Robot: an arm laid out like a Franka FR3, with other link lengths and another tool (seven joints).
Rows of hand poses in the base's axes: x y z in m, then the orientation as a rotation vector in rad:
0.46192 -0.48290 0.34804 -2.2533 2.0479 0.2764
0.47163 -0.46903 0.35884 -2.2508 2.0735 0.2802
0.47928 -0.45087 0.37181 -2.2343 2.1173 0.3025
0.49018 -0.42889 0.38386 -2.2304 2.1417 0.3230
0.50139 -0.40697 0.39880 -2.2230 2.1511 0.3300
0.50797 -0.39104 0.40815 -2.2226 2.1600 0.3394
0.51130 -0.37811 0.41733 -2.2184 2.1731 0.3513
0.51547 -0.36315 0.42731 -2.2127 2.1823 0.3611
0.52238 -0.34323 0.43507 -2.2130 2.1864 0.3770
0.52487 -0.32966 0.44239 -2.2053 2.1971 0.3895
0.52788 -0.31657 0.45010 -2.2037 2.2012 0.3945
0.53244 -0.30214 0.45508 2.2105 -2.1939 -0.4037
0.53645 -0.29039 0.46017 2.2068 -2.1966 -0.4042
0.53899 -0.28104 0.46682 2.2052 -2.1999 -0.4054
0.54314 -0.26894 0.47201 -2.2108 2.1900 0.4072
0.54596 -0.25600 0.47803 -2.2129 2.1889 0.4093
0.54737 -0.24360 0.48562 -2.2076 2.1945 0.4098
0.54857 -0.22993 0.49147 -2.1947 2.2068 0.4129
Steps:
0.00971 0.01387 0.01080 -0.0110 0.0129 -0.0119
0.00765 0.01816 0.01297 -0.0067 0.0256 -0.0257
0.01090 0.02198 0.01205 -0.0038 0.0209 -0.0112
0.01121 0.02192 0.01494 0.0012 0.0051 -0.0073
0.00658 0.01593 0.00935 -0.0013 0.0091 -0.0034
0.00333 0.01293 0.00918 -0.0009 0.0109 -0.0069
0.00417 0.01496 0.00998 0.0013 0.0073 -0.0063
0.00691 0.01992 0.00776 0.0033 0.0106 -0.0011
0.00249 0.01357 0.00732 0.0022 0.0087 -0.0078
0.00301 0.01309 0.00771 0.0002 0.0040 -0.0022
0.00456 0.01443 0.00498 0.0025 0.0057 0.0067
0.00401 0.01175 0.00509 -0.0005 0.0010 -0.0028
0.00254 0.00935 0.00665 0.0012 -0.0003 -0.0024
0.00415 0.01210 0.00519 0.0042 -0.0022 0.0065
0.00282 0.01294 0.00602 0.0003 0.0015 0.0016
0.00141 0.01240 0.00759 -0.0004 0.0008 -0.0048
0.00120 0.01367 0.00585 0.0004 0.0025 -0.0113

